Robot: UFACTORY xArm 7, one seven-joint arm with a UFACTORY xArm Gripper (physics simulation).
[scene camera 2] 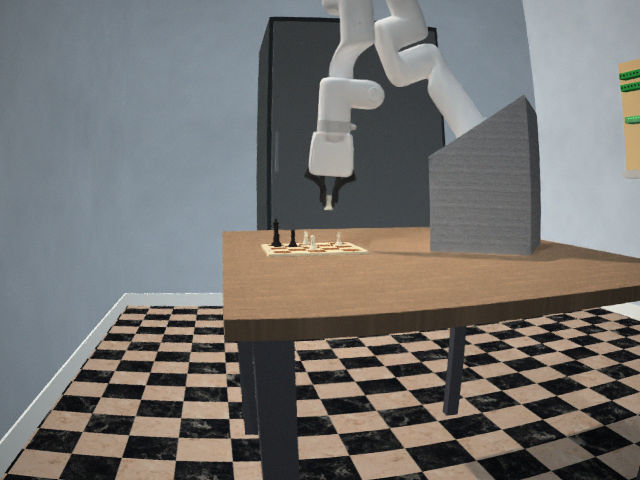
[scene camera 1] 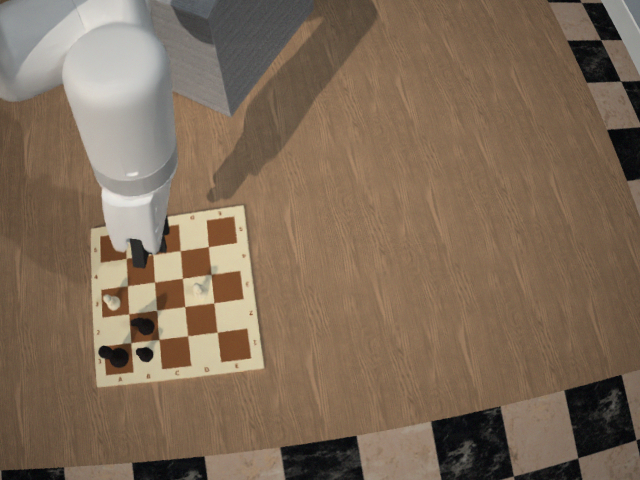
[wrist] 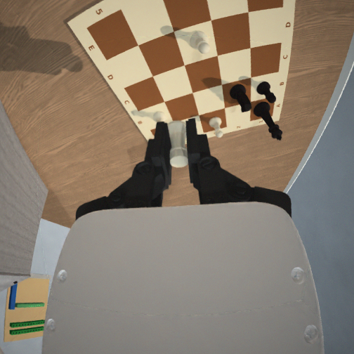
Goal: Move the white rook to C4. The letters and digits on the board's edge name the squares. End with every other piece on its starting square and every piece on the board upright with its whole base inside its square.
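Places are measured from the arm's base along level axes (x left, y back, z up), in millimetres.
Where they show: gripper, fingertip midpoint: (scene camera 2: 328, 205); arm's base at its link origin: (scene camera 2: 478, 140).
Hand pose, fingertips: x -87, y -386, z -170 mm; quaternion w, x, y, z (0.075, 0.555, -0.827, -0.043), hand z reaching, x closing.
Things, the pixels of their top centre, and the offset from my fingertips. "spot": a spot on its surface instead.
- white rook at its top centre: (scene camera 2: 328, 195) dy +2, dx -2, dz +24 mm
- cream square C4 at a spot on its surface: (scene camera 1: 168, 267) spot: dy +0, dx -8, dz -96 mm
- white piece at its top centre: (scene camera 1: 105, 297) dy -23, dx -93, dz -64 mm
- A1 at its top centre: (scene camera 1: 101, 350) dy -95, dx -104, dz -33 mm
- B1 at its top centre: (scene camera 1: 138, 351) dy -102, dx -68, dz -64 mm
- B2 at its top centre: (scene camera 1: 136, 320) (scene camera 2: 292, 229) dy -67, dx -59, dz -56 mm
My gripper (scene camera 1: 149, 254) (scene camera 2: 328, 198) (wrist: 178, 135) is shut on the white rook (scene camera 2: 328, 205) (wrist: 178, 146). The rook hangs upright, well above the chessboard (scene camera 1: 256, 356) (scene camera 2: 356, 251) (wrist: 77, 26). In scene camera 1 the gripper is over the upper left part of the board and hides the rook. The cream square C4 (scene camera 1: 168, 267) (wrist: 170, 84) shows no piece on it. In the wrist view the rook covers part of the board's A-B side.
A white piece (scene camera 1: 111, 302) is on A3, another (scene camera 1: 197, 289) (wrist: 200, 42) on D3, and a third (wrist: 159, 116) near B5. Black pieces stand on A1 (scene camera 1: 118, 357), B1 (scene camera 1: 145, 354) and B2 (scene camera 1: 145, 325). A grey block (scene camera 1: 248, 56) (scene camera 2: 480, 201) stands behind the board.
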